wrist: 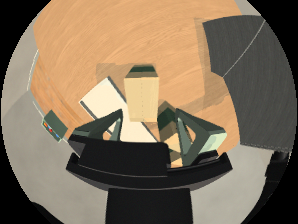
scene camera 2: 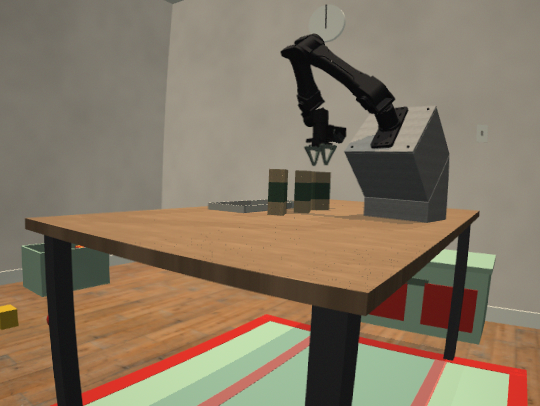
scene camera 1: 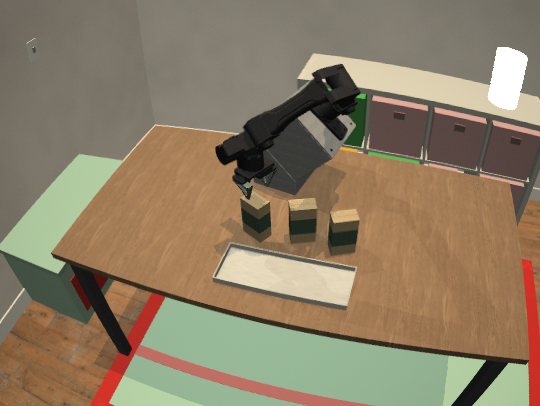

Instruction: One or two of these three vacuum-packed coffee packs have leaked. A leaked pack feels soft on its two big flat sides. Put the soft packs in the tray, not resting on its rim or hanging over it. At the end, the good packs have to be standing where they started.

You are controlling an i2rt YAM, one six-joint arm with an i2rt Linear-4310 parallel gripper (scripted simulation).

Labels:
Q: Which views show my gripper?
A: The wrist view, scene camera 2 and scene camera 1: all of them.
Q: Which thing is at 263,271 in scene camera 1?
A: A grey tray.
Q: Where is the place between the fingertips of my gripper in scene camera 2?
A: At 319,165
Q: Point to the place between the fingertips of my gripper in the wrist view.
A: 149,112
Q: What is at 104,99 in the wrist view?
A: A grey tray.

